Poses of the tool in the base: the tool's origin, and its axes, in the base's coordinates. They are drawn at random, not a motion.
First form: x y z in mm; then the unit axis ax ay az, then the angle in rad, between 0 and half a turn.
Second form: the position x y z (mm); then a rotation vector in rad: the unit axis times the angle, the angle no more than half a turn. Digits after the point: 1 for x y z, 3 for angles.
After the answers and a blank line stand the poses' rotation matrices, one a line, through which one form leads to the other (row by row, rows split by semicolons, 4 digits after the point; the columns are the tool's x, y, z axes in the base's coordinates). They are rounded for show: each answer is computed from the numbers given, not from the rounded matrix.
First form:
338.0, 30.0, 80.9, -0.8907, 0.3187, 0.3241, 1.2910
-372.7, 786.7, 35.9, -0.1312, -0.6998, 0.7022, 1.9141
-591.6, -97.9, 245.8, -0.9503, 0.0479, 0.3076, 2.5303
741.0, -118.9, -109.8, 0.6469, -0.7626, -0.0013, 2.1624
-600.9, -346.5, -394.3, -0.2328, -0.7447, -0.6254, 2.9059
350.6, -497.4, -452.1, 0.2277, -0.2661, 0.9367, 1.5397
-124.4, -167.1, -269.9, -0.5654, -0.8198, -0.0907, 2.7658
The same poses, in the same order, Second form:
338.0, 30.0, 80.9, -1.150, 0.411, 0.418
-372.7, 786.7, 35.9, -0.251, -1.339, 1.344
-591.6, -97.9, 245.8, -2.405, 0.121, 0.778
741.0, -118.9, -109.8, 1.399, -1.649, -0.003
-600.9, -346.5, -394.3, -0.677, -2.164, -1.817
350.6, -497.4, -452.1, 0.351, -0.410, 1.442
-124.4, -167.1, -269.9, -1.564, -2.267, -0.251

0.8504 -0.5170 0.0973; 0.1060 0.3497 0.9308; -0.5153 -0.7813 0.3522
-0.3136 -0.5385 -0.7821; 0.7839 0.3179 -0.5332; 0.5358 -0.7803 0.3224
0.8237 -0.2593 -0.5042; 0.0937 -0.8147 0.5722; -0.5592 -0.5186 -0.6468
0.0941 -0.7673 -0.6343; -0.7695 0.3482 -0.5354; 0.6317 0.5385 -0.5577
-0.8654 0.4880 0.1133; 0.1959 0.1216 0.9731; 0.4611 0.8643 -0.2008
0.0813 -0.9949 -0.0593; 0.8775 0.0997 -0.4691; 0.4726 -0.0139 0.8812
-0.3132 0.9280 -0.2019; 0.8614 0.3671 0.3510; 0.3999 -0.0640 -0.9143

